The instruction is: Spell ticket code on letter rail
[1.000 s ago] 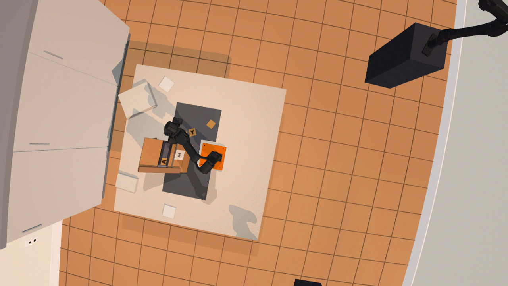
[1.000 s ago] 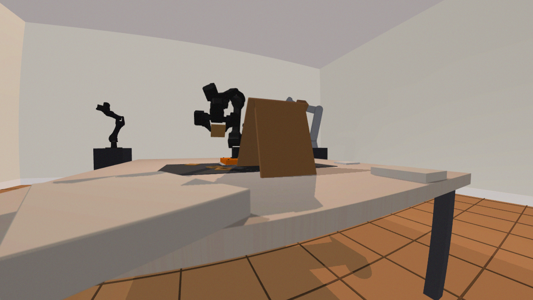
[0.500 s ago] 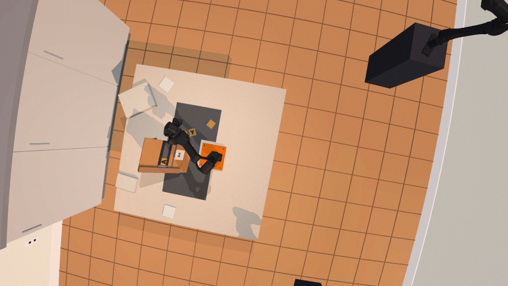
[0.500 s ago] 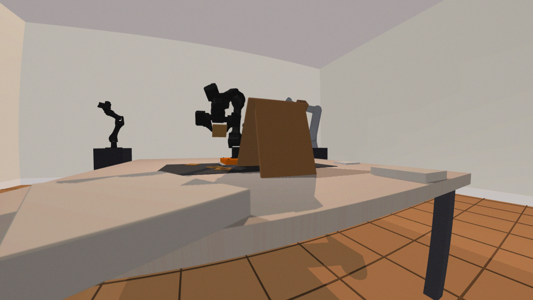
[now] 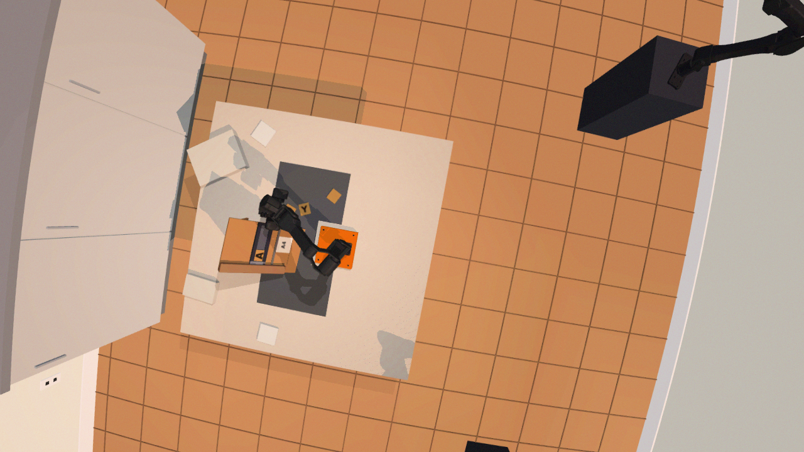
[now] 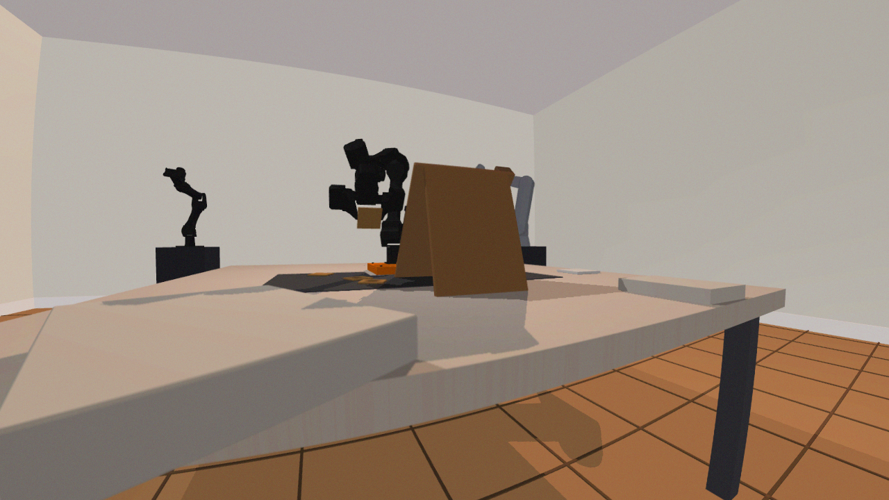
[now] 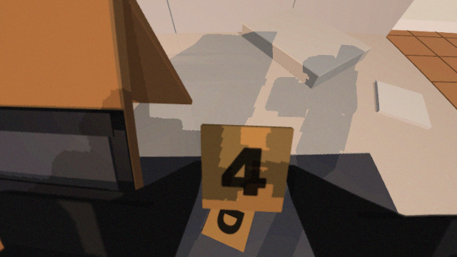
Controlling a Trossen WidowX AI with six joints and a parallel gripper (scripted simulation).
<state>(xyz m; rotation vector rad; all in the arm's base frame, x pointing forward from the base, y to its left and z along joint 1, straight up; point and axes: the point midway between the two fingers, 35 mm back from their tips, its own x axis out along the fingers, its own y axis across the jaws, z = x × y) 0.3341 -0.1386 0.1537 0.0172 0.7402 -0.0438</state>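
Now: gripper tip 18 cm to the right of the white ticket, 8 cm above it and 6 cm past it. From my gripper tip the other things lie so: tile marked d 15 cm below, 2 cm behind, 1 cm to the left; then tile marked y 15 cm below, 11 cm behind, 2 cm to the right; then blank tile 24 cm behind, 15 cm below, 11 cm to the right.
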